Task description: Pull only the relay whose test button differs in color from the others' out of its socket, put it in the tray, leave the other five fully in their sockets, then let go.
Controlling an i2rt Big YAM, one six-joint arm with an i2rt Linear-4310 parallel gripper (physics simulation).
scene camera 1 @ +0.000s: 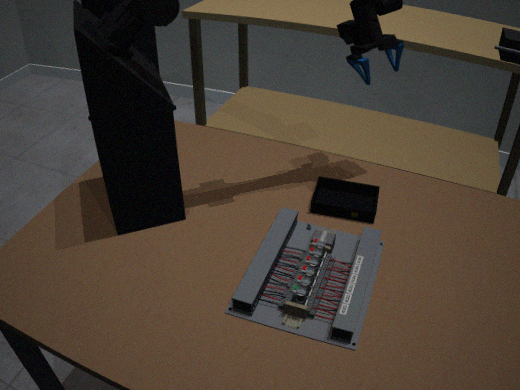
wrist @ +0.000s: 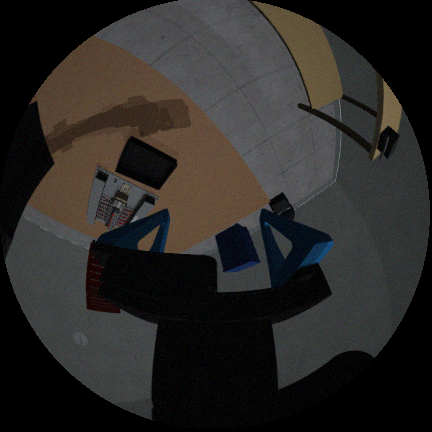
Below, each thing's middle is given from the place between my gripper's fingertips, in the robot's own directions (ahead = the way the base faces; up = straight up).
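Scene:
Position of the grey panel point(scene camera 1: 318, 328), counted from my hand: 29 cm below, 43 cm to the right, 5 cm ahead.

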